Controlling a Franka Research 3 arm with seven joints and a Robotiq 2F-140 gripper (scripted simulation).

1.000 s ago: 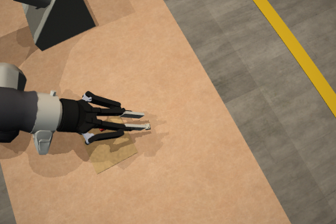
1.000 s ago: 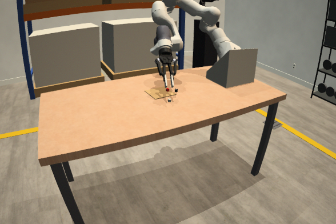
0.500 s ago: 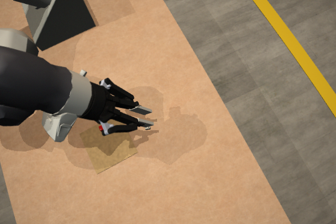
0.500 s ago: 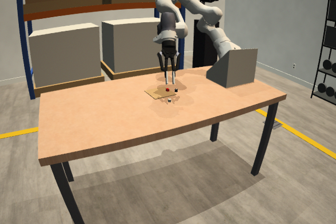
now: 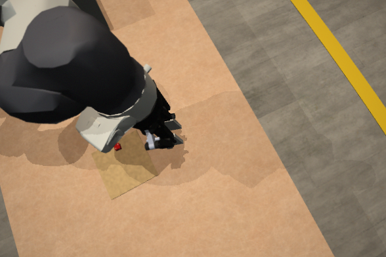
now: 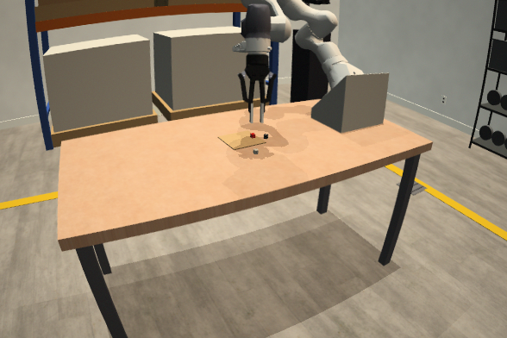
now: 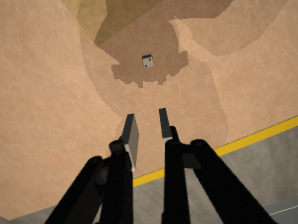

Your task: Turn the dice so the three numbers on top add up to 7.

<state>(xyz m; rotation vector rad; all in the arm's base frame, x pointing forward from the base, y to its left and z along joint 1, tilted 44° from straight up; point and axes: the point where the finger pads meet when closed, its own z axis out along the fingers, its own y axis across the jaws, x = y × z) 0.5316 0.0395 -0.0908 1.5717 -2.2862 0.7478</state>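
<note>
The white die lies 150 mm below my hand, 20 mm to the right of it and 10 mm behind it. Round my hand: black die: 150 mm below, 120 mm to the right, 120 mm behind; red die: 150 mm below, 140 mm to the right, 80 mm behind; tan mat: 160 mm below, 150 mm to the right, 30 mm behind.
</note>
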